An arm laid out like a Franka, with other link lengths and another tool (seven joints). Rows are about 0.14 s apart.
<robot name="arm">
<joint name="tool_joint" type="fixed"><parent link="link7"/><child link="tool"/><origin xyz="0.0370 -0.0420 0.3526" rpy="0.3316 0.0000 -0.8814"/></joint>
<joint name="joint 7" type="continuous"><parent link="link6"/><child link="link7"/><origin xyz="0.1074 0.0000 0.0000" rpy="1.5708 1.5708 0.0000"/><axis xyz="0 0 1"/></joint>
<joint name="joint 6" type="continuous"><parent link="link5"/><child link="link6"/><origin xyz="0.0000 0.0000 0.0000" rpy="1.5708 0.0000 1.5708"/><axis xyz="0 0 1"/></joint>
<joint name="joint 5" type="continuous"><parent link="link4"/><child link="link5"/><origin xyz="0.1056 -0.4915 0.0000" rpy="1.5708 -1.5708 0.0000"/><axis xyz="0 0 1"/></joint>
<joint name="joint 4" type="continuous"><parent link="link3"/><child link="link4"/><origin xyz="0.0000 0.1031 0.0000" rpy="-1.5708 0.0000 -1.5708"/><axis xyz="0 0 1"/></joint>
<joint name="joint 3" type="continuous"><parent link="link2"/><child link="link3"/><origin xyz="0.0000 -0.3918 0.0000" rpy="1.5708 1.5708 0.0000"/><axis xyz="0 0 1"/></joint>
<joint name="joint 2" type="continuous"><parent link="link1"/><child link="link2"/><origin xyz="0.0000 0.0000 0.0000" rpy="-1.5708 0.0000 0.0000"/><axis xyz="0 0 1"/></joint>
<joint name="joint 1" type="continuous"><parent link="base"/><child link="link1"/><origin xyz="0.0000 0.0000 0.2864" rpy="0.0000 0.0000 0.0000"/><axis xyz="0 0 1"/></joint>
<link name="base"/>
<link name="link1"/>
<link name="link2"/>
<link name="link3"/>
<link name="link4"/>
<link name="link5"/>
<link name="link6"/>
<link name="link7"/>
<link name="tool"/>
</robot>
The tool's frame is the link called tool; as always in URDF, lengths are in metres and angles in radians. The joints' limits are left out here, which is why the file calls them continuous.
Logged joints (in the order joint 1, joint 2, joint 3, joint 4, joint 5, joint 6, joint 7), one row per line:
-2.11 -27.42 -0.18 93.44 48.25 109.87 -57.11
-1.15 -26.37 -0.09 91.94 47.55 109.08 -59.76
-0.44 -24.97 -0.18 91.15 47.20 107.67 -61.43
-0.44 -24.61 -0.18 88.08 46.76 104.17 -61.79
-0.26 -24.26 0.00 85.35 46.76 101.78 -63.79
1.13 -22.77 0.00 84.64 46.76 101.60 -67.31
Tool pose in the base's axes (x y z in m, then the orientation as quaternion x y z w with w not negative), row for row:
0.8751 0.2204 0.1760 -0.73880 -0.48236 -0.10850 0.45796
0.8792 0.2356 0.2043 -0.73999 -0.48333 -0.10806 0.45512
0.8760 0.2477 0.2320 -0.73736 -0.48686 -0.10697 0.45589
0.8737 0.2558 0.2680 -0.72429 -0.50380 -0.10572 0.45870
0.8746 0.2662 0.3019 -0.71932 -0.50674 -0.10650 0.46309
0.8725 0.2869 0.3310 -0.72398 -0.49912 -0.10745 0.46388
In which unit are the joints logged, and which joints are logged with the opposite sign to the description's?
The joints are logged in degrees. Opposite sign: joint 2, joint 4, joint 7.
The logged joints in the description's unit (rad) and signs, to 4 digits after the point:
-0.0368 0.4786 -0.0031 -1.6308 0.8421 1.9176 0.9968
-0.0201 0.4602 -0.0016 -1.6047 0.8299 1.9038 1.0430
-0.0077 0.4358 -0.0031 -1.5909 0.8238 1.8792 1.0722
-0.0077 0.4295 -0.0031 -1.5373 0.8161 1.8181 1.0784
-0.0045 0.4234 0.0000 -1.4896 0.8161 1.7764 1.1133
0.0197 0.3974 0.0000 -1.4772 0.8161 1.7733 1.1748

